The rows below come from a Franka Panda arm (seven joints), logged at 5 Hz.
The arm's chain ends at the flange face. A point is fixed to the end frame.
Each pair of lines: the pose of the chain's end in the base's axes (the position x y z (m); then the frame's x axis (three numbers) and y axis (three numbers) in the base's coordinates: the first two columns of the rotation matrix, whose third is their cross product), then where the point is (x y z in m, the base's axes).
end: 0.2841 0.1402 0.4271 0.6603 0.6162 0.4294 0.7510 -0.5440 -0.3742
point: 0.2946 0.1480 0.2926
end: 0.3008 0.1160 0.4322 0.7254 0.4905 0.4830 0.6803 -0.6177 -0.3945
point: 0.3162 0.1308 0.2988
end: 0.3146 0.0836 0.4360 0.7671 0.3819 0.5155 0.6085 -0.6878 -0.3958
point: 0.3356 0.0999 0.3035
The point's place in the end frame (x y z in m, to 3 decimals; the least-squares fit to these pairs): -0.046 0.054 0.115
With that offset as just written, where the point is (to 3 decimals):
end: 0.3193 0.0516 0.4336 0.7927 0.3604 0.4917 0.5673 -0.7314 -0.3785
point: 0.339 0.062 0.300
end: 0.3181 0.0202 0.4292 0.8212 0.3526 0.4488 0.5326 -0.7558 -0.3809
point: 0.333 0.027 0.295
